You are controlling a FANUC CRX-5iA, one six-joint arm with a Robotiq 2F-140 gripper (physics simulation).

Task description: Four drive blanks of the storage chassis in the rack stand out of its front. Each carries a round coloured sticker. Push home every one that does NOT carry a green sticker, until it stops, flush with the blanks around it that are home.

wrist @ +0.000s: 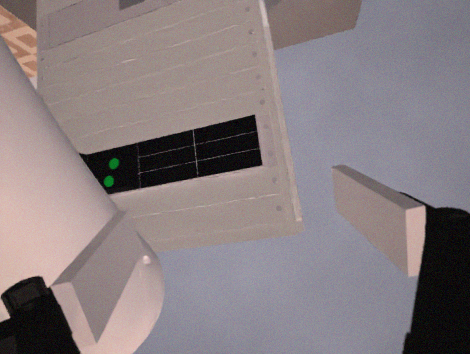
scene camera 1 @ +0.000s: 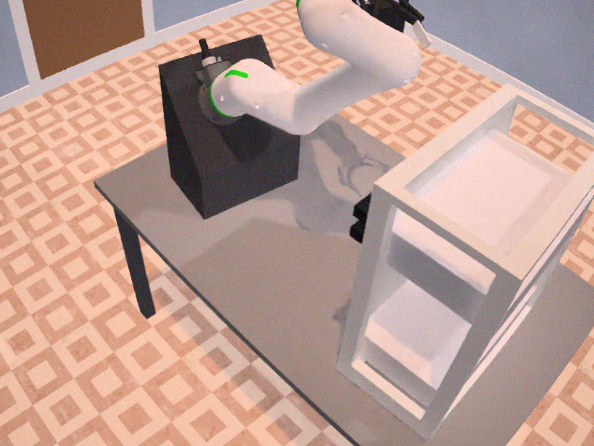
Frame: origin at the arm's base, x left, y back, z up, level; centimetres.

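Seen in the pictures: gripper, fingertip midpoint: (wrist: 235, 209); arm's base, origin of the base link: (scene camera 1: 222, 100).
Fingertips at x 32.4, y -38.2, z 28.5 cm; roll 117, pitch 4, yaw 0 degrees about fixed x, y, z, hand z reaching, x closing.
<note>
Offsets run from my fingertips to a thing's top centre. "pt": to the spot under its first point. Level surfaces: height alone.
My gripper (scene camera 1: 400, 20) (wrist: 235, 209) is open and empty. It is high behind the arm in the scene view, well apart from the rack. The rack (scene camera 1: 369, 280) (wrist: 274, 145) stands on the table. Two dark blocks, an upper one @[pt dz -8.4, dx -38.4, dy -33.3 cm] (scene camera 1: 361, 210) and a lower one @[pt dz -14.6, dx -38.4, dy -33.3 cm] (scene camera 1: 357, 233), stick out of its front side in the scene view; their stickers do not show. In the wrist view the black storage chassis @[pt dz -15.0, dx -0.6, dy -25.5 cm] (wrist: 225, 131) is partly hidden by the arm. Two green stickers, an upper one (wrist: 114, 163) and a lower one (wrist: 108, 181), show at its left. No other sticker shows.
The white arm (scene camera 1: 330, 100) (wrist: 60, 175) rises from a dark pedestal (scene camera 1: 187, 145) on the grey table @[dz -59.5 cm] (scene camera 1: 260, 280). The arm's link covers the left end of the chassis in the wrist view. Pale panels (wrist: 200, 215) lie on both sides of the chassis.
</note>
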